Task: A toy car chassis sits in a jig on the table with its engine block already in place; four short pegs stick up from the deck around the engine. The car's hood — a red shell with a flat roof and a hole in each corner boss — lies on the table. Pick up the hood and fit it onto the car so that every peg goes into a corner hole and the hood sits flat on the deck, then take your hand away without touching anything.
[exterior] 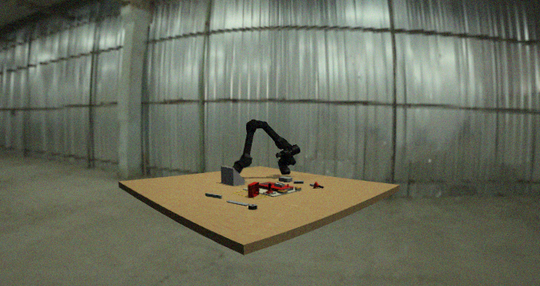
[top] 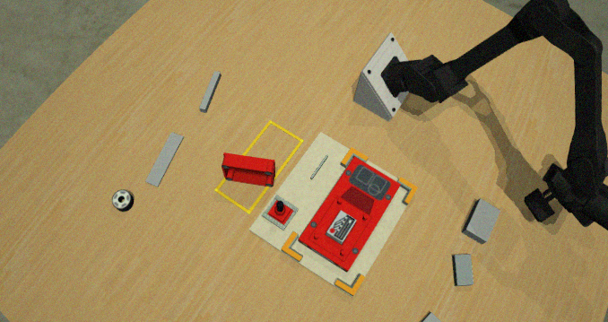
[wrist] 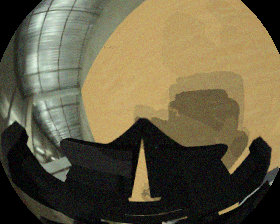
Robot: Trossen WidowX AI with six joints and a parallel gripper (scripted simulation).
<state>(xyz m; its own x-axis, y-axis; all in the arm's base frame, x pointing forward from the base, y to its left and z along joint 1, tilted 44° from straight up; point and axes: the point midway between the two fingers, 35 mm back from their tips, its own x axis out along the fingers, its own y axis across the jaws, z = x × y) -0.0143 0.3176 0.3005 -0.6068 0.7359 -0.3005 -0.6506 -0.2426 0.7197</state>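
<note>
My gripper tip is 570 mm to the left of the red hood and 370 mm short of it. The rest, counted from my gripper tip: grey engine block: 360 mm to the right, 360 mm ahead, 10 mm below.
</note>
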